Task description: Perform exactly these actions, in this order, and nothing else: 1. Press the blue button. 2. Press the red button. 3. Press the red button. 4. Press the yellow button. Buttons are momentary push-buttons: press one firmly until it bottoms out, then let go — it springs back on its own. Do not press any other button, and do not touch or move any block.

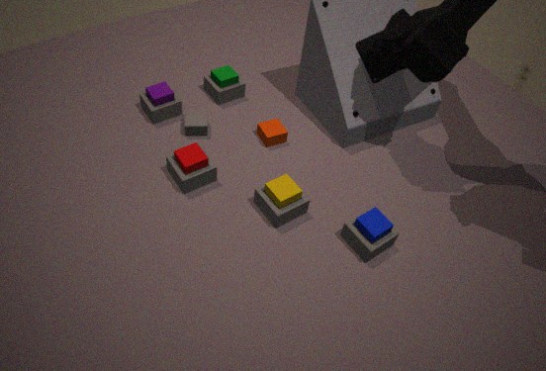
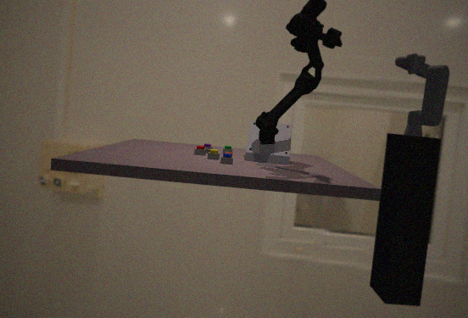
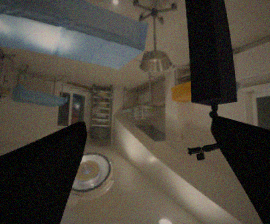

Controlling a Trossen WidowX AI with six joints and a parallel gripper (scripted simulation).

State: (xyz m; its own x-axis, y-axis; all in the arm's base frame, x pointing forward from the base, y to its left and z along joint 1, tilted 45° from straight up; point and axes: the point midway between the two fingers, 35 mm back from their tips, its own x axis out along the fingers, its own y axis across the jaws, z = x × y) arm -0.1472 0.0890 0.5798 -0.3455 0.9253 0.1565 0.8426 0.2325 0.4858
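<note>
My gripper tip is now 42 cm above the blue button, 31 cm to the left of it and 29 cm short of it. The rest, counted from my gripper tip: red button 51 cm to the right, 42 cm below, 41 cm ahead; orange block 52 cm to the right, 44 cm below, 28 cm ahead; yellow button 42 cm below, 41 cm to the right, 35 cm ahead.
</note>
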